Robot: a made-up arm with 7 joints. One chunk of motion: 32 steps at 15 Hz.
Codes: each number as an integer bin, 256 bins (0 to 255) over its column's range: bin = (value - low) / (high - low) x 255, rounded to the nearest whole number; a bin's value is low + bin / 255 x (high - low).
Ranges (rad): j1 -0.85..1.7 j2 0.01..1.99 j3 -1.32..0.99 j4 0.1..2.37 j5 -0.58..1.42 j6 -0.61..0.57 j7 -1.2..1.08
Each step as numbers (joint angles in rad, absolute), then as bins.
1 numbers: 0.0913 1.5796 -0.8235 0.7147 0.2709 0.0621 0.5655
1 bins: 94 202 55 69 108 145 197
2 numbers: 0.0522 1.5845 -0.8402 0.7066 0.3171 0.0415 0.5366
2 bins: 90 203 53 68 114 141 194
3 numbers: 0.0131 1.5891 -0.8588 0.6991 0.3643 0.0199 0.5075
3 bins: 86 203 51 67 120 136 191
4 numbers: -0.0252 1.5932 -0.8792 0.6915 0.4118 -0.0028 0.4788
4 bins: 82 204 49 66 126 131 188
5 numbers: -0.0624 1.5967 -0.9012 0.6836 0.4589 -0.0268 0.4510
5 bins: 79 204 46 66 132 126 185
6 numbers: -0.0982 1.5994 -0.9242 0.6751 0.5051 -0.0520 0.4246
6 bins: 75 205 44 65 138 121 182
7 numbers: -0.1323 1.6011 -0.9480 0.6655 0.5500 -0.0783 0.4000
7 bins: 72 205 41 64 144 115 179
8 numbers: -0.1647 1.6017 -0.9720 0.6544 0.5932 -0.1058 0.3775
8 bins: 69 205 38 62 150 109 176
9 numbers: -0.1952 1.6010 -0.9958 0.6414 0.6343 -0.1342 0.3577
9 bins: 65 205 36 61 155 103 174
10 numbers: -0.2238 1.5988 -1.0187 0.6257 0.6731 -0.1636 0.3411
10 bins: 63 205 33 59 160 96 172
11 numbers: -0.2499 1.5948 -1.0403 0.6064 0.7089 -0.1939 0.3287
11 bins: 60 204 31 57 164 90 171
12 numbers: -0.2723 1.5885 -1.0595 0.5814 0.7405 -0.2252 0.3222
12 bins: 58 203 29 54 168 83 170
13 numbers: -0.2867 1.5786 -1.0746 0.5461 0.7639 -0.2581 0.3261
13 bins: 56 202 27 50 171 76 171
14 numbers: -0.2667 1.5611 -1.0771 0.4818 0.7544 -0.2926 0.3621
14 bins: 58 200 27 43 170 69 175
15 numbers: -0.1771 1.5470 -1.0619 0.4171 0.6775 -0.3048 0.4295
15 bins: 67 198 28 36 160 66 182
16 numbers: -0.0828 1.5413 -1.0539 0.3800 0.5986 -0.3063 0.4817
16 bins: 77 197 29 31 150 66 188
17 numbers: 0.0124 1.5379 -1.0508 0.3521 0.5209 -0.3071 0.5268
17 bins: 86 197 30 28 140 65 193
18 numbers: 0.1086 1.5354 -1.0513 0.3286 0.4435 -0.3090 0.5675
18 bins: 96 196 30 26 130 65 198
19 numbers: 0.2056 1.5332 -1.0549 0.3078 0.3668 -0.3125 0.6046
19 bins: 106 196 29 23 121 64 202
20 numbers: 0.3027 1.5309 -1.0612 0.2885 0.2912 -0.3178 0.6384
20 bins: 115 196 29 21 111 63 206
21 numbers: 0.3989 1.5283 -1.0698 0.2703 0.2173 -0.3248 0.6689
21 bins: 125 196 28 19 102 62 209
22 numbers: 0.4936 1.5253 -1.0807 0.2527 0.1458 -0.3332 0.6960
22 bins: 134 195 26 17 93 60 212
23 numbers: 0.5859 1.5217 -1.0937 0.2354 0.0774 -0.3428 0.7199
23 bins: 144 195 25 15 84 58 215
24 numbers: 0.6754 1.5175 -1.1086 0.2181 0.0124 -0.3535 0.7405
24 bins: 153 194 23 13 76 55 217
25 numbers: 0.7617 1.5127 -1.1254 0.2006 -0.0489 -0.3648 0.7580
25 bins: 161 194 21 11 68 53 219
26 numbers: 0.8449 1.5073 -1.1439 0.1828 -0.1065 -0.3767 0.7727
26 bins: 169 193 19 9 60 50 221
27 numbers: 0.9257 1.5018 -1.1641 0.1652 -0.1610 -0.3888 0.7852
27 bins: 178 192 17 7 53 48 222
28 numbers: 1.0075 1.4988 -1.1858 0.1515 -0.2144 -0.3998 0.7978
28 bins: 186 192 15 6 47 45 223
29 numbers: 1.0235 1.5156 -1.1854 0.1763 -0.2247 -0.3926 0.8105
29 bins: 187 194 15 9 45 47 225
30 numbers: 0.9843 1.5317 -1.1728 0.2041 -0.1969 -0.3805 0.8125
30 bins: 183 196 16 12 49 50 225
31 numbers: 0.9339 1.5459 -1.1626 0.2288 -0.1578 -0.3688 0.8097
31 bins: 178 198 17 14 54 52 225
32 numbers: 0.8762 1.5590 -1.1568 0.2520 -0.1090 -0.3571 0.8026
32 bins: 173 199 18 17 60 55 224
